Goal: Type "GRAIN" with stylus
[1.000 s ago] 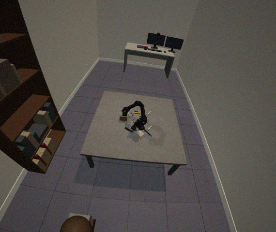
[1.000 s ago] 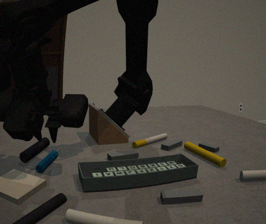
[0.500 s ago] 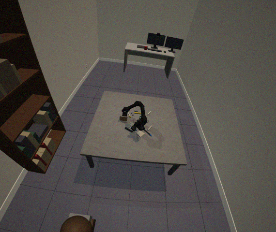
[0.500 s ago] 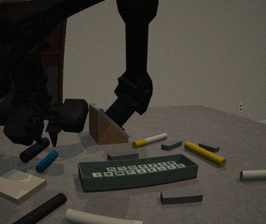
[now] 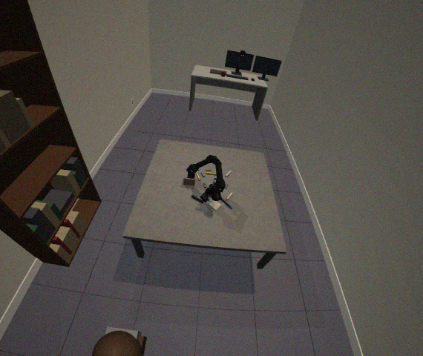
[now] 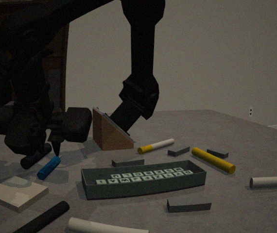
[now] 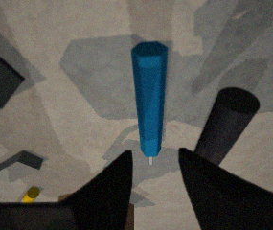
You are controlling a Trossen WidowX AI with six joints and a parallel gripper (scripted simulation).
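Now: gripper tip 20 mm past the blue stylus, 10 mm to the right of it and 20 mm above it. From my gripper tip the other things lie so: cream pad (120 mm ahead, 70 mm to the right, 30 mm below); then black cylinder (50 mm behind, 30 mm to the right, 20 mm below); then thin grey tip (50 mm behind, 20 mm to the left, 20 mm below).
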